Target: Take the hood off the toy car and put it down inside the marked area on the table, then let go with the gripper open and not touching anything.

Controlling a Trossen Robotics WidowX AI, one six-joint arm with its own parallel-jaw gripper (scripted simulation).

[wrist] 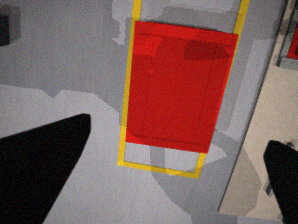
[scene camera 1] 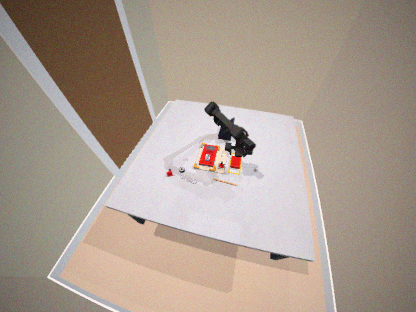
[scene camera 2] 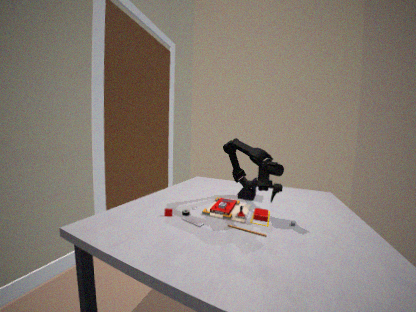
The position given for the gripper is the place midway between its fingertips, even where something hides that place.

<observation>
The gripper (wrist: pixel 178 135) is open and holds nothing. Also in view: a red hood (wrist: pixel 178 77).
</observation>
